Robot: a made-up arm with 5 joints.
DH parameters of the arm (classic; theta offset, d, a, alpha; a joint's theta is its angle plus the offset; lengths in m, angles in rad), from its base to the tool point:
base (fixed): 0 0.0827 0 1.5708
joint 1: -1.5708 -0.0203 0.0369 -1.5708
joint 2: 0 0.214 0.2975 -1.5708
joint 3: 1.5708 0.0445 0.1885 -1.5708
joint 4: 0 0.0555 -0.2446 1.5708
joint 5: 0 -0.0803 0.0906 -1.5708
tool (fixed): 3.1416 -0.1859 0 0
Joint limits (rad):
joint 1: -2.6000..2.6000
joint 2: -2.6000..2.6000
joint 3: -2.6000..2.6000
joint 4: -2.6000..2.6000
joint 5: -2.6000..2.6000
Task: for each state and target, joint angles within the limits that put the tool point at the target. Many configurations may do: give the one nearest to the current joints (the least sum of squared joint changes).
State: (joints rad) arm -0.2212 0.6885 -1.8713 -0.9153 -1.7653
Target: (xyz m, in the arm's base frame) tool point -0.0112 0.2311 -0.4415
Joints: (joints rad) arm -0.3904 1.3007 -1.8757 -1.0111 -1.9085
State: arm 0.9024 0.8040 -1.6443 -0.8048 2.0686
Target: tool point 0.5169 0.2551 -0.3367
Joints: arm 0.6755 0.5811 -2.1557 -1.4494 2.3534
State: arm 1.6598 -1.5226 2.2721 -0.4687 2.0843
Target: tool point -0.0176 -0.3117 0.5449
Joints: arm 1.5792 -1.4799 2.2020 -0.4854 2.0159
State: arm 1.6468 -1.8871 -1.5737 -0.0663 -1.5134
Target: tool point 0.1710 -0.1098 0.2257
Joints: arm 1.4788 -2.0440 -1.8416 0.4554 -1.7050
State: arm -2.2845 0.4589 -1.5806 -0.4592 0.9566
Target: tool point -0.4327 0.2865 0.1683
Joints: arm -2.0982 0.7043 -1.4025 -0.2804 1.0503
